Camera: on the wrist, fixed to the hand. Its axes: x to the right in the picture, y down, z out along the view.
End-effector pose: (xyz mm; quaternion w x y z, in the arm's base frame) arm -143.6 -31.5 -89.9 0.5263 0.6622 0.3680 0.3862
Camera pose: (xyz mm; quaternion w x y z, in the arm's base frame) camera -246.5 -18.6 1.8 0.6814 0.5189 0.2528 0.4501
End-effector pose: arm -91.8 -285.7 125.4 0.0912 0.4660 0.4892 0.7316
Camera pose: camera -140.3 -408.7 166.6 0.2148 0.4424 0.2934 0.8198
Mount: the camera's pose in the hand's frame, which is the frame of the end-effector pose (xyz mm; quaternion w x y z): -21.4 79.4 -111.4 0.9690 -0.2461 -0.0200 -0.0027
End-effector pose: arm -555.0 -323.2 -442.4 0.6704 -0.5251 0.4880 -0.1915
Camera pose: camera -680.2 -334.6 -500.4 0.5297 -0.6790 0.5052 -0.0568
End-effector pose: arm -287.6 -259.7 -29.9 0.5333 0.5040 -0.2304 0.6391
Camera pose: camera -406.2 -202.4 -72.6 0.6380 0.3706 -0.3899 0.5511
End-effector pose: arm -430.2 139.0 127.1 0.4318 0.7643 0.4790 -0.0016
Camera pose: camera -429.3 183.7 258.1 0.6161 0.6330 0.4580 0.0999
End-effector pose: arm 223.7 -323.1 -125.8 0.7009 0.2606 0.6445 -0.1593
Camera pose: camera 174.2 -197.4 -95.7 0.7558 0.0751 0.6505 -0.0029
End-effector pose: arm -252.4 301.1 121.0 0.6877 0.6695 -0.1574 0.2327
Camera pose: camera -323.2 409.1 171.0 0.8286 0.4846 -0.2217 0.1715
